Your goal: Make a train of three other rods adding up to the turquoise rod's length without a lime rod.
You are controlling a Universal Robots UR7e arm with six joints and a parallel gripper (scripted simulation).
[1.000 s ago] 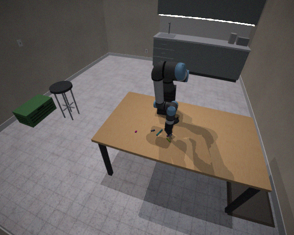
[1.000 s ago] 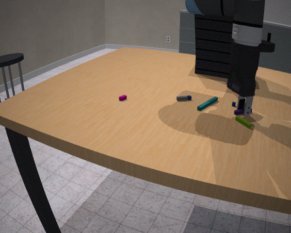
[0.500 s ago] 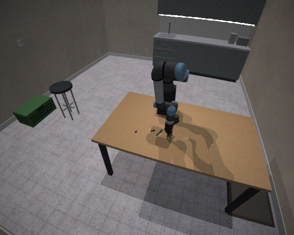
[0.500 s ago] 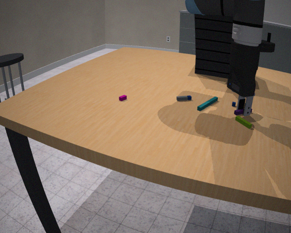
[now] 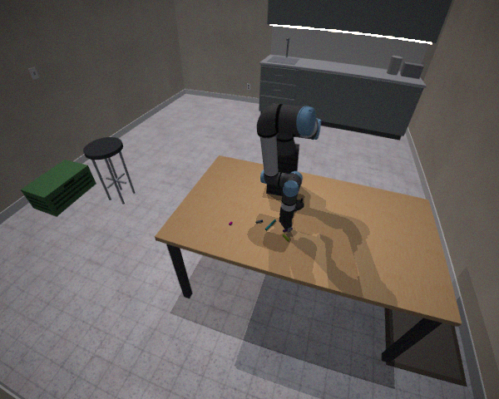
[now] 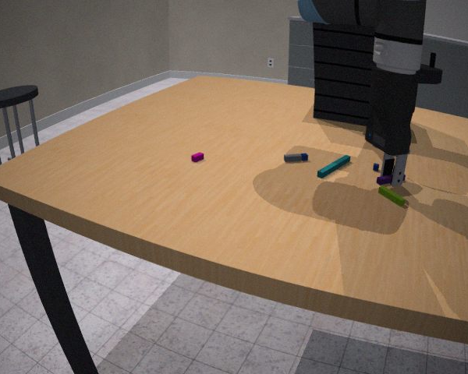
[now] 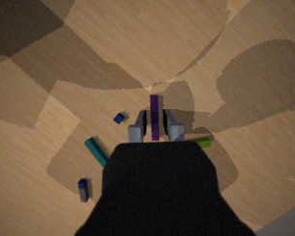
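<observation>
The purple rod is 10 mm below my hand. Round my hand: turquoise rod: 30 mm behind, 100 mm to the right, 10 mm below; then grey rod: 40 mm behind, 180 mm to the right, 10 mm below; then lime rod: 60 mm ahead, 10 mm to the right, 10 mm below.
</observation>
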